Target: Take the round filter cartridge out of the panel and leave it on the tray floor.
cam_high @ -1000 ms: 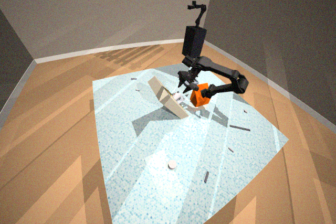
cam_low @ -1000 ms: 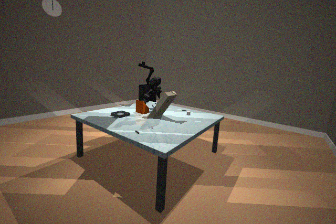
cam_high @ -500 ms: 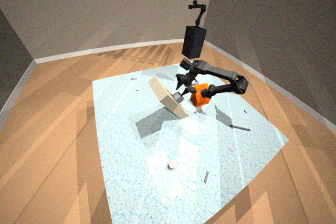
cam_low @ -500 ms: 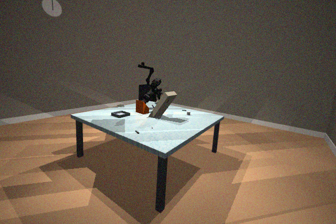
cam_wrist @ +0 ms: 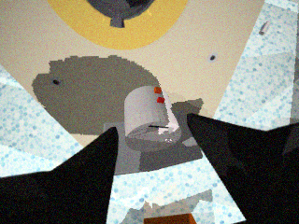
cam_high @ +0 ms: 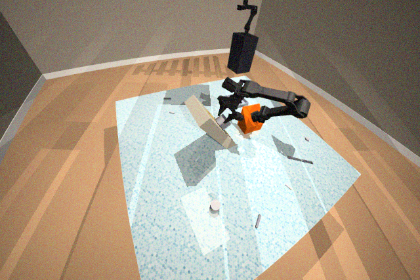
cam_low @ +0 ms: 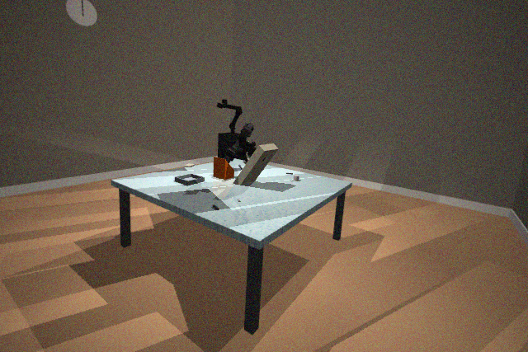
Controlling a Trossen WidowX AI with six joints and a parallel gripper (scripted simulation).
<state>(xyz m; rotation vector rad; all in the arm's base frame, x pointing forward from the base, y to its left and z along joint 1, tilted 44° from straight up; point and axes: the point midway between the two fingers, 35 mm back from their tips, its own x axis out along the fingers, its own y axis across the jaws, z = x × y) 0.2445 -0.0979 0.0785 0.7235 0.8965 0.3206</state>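
Now: gripper tip right at the round filter cartridge. From my gripper tip the other things lie so: tray (35 cm behind, 26 cm to the right, 16 cm below); then service panel (4 cm ahead, 2 cm below).
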